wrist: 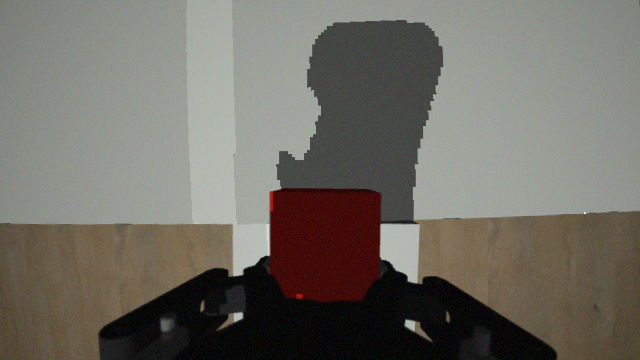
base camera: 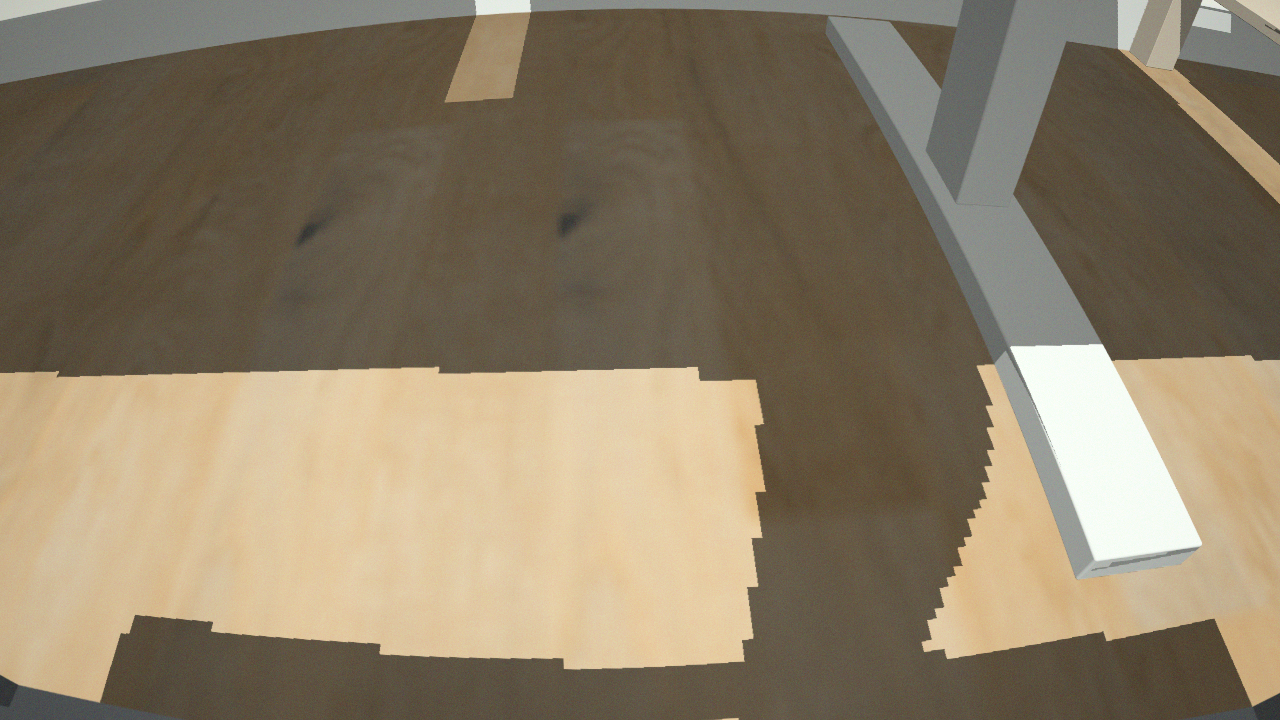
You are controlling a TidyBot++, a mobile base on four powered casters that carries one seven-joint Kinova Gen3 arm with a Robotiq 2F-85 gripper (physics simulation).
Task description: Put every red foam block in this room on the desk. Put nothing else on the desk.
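My gripper is shut on a red foam block, which sits upright between the fingers in the wrist view. A broad pale grey surface, which looks like the desk top, fills the upper part of the wrist view. Its near edge runs across just behind the block's upper part. A dark shadow of the arm lies on it. The block is held above and near this edge; its exact height cannot be told. The gripper does not show in the base camera view.
A grey leg post stands on a long floor foot with a white-lit end, at the right of the base camera view. A beige leg shows at top right. A grey wall runs along the back. The white robot base shows beneath the gripper.
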